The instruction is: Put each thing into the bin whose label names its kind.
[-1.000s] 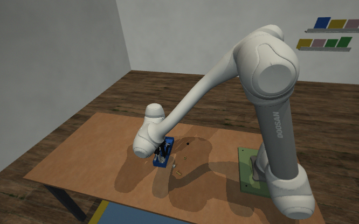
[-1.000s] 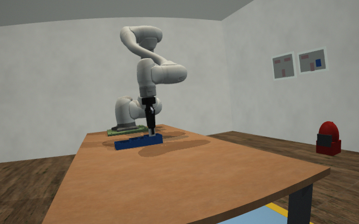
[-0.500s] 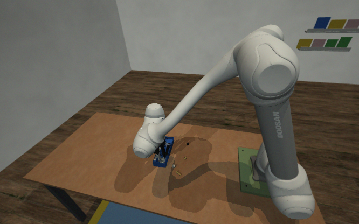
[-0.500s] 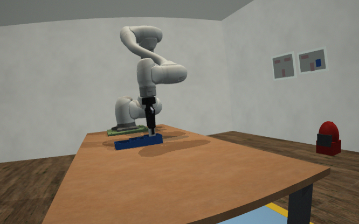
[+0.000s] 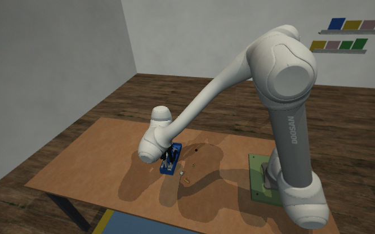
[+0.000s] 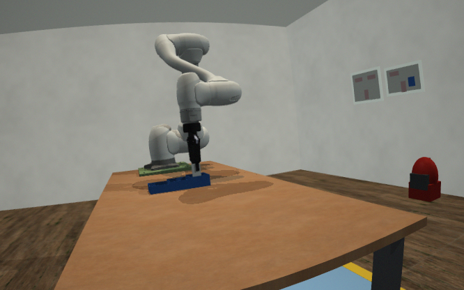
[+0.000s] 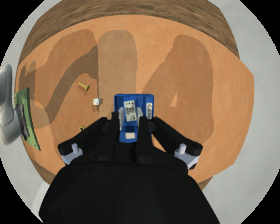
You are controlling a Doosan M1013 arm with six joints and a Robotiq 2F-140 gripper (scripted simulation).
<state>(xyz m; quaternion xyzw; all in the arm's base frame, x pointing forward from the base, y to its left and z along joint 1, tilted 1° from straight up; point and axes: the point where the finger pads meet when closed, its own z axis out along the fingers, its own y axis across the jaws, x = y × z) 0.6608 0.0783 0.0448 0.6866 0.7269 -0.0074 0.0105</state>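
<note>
The white flat part lies 50 mm below my hand. Also, from my hand: brass bolt (130 mm behind, 60 mm to the left, 60 mm below); long blue bin (10 mm ahead, 80 mm to the right, 40 mm below); brass nut (140 mm behind, 60 mm to the right, 60 mm below).
</note>
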